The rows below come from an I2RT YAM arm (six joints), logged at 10 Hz.
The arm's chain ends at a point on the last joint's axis. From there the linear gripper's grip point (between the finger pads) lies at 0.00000 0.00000 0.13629 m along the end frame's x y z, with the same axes.
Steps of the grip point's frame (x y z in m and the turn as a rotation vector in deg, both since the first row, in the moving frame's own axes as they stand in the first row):
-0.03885, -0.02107, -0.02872, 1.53, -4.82, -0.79
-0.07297, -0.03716, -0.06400, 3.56, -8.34, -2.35
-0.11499, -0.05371, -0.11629, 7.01, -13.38, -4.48
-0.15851, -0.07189, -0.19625, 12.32, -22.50, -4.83
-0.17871, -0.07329, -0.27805, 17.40, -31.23, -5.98
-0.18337, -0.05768, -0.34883, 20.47, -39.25, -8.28
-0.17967, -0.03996, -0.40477, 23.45, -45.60, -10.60
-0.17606, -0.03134, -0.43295, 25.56, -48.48, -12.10
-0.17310, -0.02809, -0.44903, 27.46, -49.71, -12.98
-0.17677, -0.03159, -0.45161, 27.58, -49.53, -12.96
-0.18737, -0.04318, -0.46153, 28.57, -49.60, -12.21
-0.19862, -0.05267, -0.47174, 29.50, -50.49, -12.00
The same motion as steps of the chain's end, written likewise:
-0.02737, -0.01751, -0.02819, 1.53, -4.82, -0.79
-0.05305, -0.02914, -0.06230, 3.56, -8.34, -2.35
-0.08291, -0.03848, -0.11158, 7.01, -13.38, -4.48
-0.10561, -0.04580, -0.18283, 12.32, -22.50, -4.83
-0.10719, -0.03836, -0.25239, 17.40, -31.23, -5.98
-0.09599, -0.02025, -0.31020, 20.47, -39.25, -8.28
-0.08087, -0.00098, -0.35389, 23.45, -45.60, -10.60
-0.07240, 0.00896, -0.37543, 25.56, -48.48, -12.10
-0.06742, 0.01426, -0.38765, 27.46, -49.71, -12.98
-0.07136, 0.01110, -0.39043, 27.58, -49.53, -12.96
-0.08223, 0.00205, -0.39923, 28.57, -49.60, -12.21
-0.09239, -0.00600, -0.40695, 29.50, -50.49, -12.00

